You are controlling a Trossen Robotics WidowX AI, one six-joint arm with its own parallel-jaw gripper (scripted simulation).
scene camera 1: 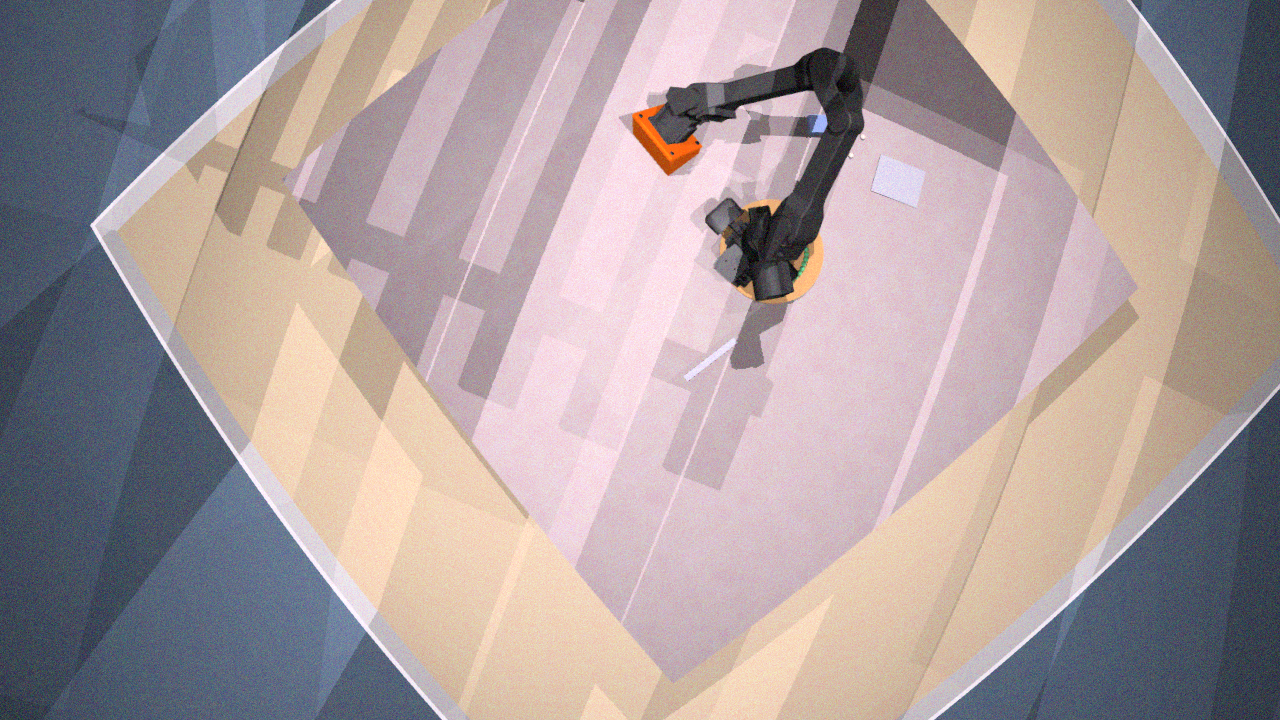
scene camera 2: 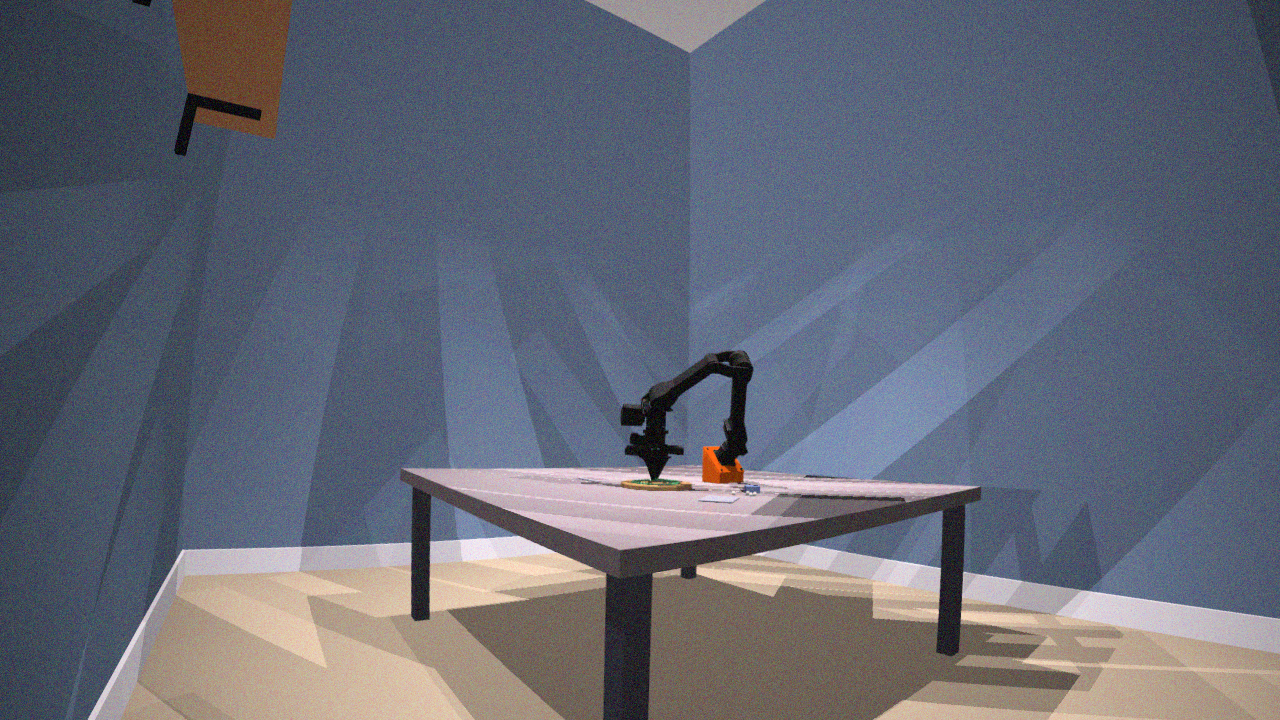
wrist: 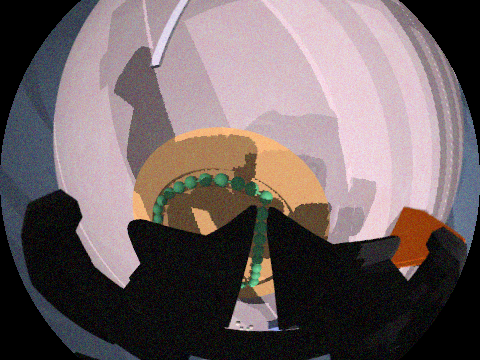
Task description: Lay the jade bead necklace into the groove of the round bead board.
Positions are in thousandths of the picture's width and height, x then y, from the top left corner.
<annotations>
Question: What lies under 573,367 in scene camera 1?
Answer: The gripper.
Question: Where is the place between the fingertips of the gripper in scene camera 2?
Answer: At 511,666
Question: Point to a round tan bead board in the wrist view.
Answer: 422,585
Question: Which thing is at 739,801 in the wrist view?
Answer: The gripper.
</annotations>
